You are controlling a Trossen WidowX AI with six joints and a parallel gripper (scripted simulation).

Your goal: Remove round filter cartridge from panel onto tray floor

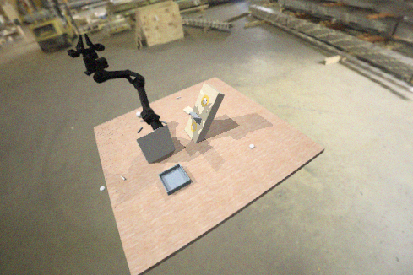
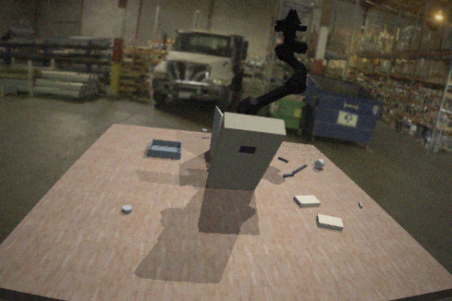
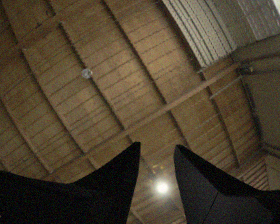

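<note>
Right now the round filter cartridge is 54 cm ahead of my gripper tip, 25 cm to the right of it and 55 cm below it. Also, from my gripper tip: beige service panel: 50 cm ahead, 25 cm to the right, 62 cm below; blue-grey tray: 11 cm ahead, 53 cm to the right, 77 cm below.
</note>
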